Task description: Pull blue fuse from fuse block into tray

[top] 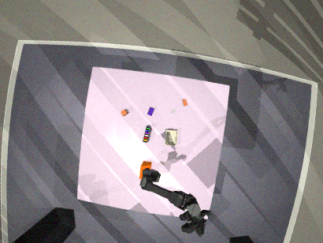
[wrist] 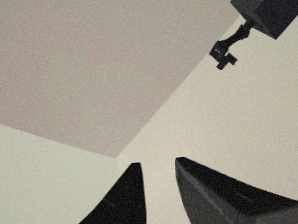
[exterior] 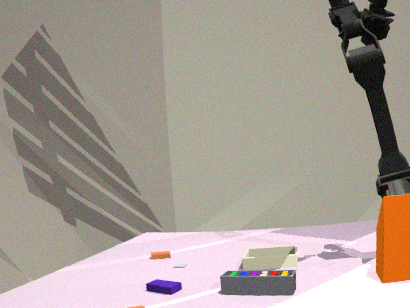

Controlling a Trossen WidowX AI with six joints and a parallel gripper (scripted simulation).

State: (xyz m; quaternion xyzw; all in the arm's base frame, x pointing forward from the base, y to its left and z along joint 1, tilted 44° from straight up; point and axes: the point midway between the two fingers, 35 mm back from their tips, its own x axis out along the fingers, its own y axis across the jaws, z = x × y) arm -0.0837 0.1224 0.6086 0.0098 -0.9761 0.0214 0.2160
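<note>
Now: gripper tip 630 mm above the green fuse, 530 mm short of it and 330 mm to the right of it. Also, from my gripper tip: cream tray: 650 mm below, 450 mm ahead, 130 mm to the left; blue fuse: 630 mm below, 510 mm ahead, 330 mm to the left; purple fuse: 630 mm below, 490 mm ahead, 340 mm to the left.
</note>
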